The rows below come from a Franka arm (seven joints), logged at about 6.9 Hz.
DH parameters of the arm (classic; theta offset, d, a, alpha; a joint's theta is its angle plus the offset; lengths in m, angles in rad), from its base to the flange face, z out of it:
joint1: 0 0.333 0 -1.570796
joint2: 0 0 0 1.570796
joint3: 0 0.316 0.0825 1.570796
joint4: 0 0 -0.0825 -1.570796
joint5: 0 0.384 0 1.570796
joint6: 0 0 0.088 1.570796
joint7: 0 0.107 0 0
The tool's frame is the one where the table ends.
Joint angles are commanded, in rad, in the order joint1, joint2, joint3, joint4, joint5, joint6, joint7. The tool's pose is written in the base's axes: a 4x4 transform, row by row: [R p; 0 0 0 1], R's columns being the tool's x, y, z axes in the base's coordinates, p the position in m. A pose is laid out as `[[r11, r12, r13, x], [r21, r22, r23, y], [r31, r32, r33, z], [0, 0, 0, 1]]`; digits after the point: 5 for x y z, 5 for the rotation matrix.
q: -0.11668 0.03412 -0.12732 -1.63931 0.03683 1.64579 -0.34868
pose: [[0.99472, 0.10089, -0.01866, 0.55293], [0.10154, -0.99410, 0.03802, -0.13272], [-0.01471, -0.03972, -0.99910, 0.57954], [0, 0, 0, 1]]
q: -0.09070 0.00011 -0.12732 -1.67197 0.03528 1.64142 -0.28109
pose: [[0.99798, 0.05953, -0.02226, 0.54516], [0.06041, -0.99733, 0.04095, -0.11714], [-0.01976, -0.04222, -0.99891, 0.58266], [0, 0, 0, 1]]
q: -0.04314 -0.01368 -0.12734 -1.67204 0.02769 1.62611 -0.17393
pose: [[0.99964, 0.00105, -0.02687, 0.54484], [0.00197, -0.99940, 0.03444, -0.09138], [-0.02682, -0.03448, -0.99905, 0.58890], [0, 0, 0, 1]]
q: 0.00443 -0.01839 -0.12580 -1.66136 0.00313 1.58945 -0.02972
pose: [[0.99439, -0.09177, -0.05259, 0.54375], [-0.09126, -0.99576, 0.01189, -0.06658], [-0.05345, -0.00702, -0.99855, 0.59342], [0, 0, 0, 1]]
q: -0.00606 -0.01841 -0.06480 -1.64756 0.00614 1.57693 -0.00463
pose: [[0.99645, -0.06653, -0.05158, 0.54578], [-0.06605, -0.99776, 0.01101, -0.03840], [-0.05220, -0.00756, -0.99861, 0.59896], [0, 0, 0, 1]]
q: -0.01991 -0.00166 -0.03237 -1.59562 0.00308 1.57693 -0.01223
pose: [[0.99905, -0.04011, -0.01684, 0.55321], [-0.04005, -0.99919, 0.00402, -0.02864], [-0.01699, -0.00334, -0.99985, 0.61424], [0, 0, 0, 1]]
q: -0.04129 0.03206 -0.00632 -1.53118 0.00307 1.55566 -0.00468
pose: [[0.99905, -0.04289, -0.00743, 0.56252], [-0.04287, -0.99908, 0.00322, -0.02641], [-0.00757, -0.00290, -0.99997, 0.62393], [0, 0, 0, 1]]
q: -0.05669 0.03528 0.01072 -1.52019 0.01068 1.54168 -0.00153
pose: [[0.99893, -0.04427, -0.01327, 0.56225], [-0.04411, -0.99896, 0.01167, -0.02481], [-0.01377, -0.01108, -0.99984, 0.62607], [0, 0, 0, 1]]
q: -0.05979 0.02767 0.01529 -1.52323 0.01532 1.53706 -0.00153
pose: [[0.99900, -0.04265, -0.01312, 0.55952], [-0.04244, -0.99897, 0.01633, -0.02336], [-0.01381, -0.01576, -0.99978, 0.62853], [0, 0, 0, 1]]
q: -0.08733 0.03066 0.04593 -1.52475 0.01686 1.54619 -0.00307
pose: [[0.99924, -0.03808, -0.00843, 0.56141], [-0.03791, -0.99911, 0.01863, -0.02184], [-0.00913, -0.01829, -0.99979, 0.62695], [0, 0, 0, 1]]
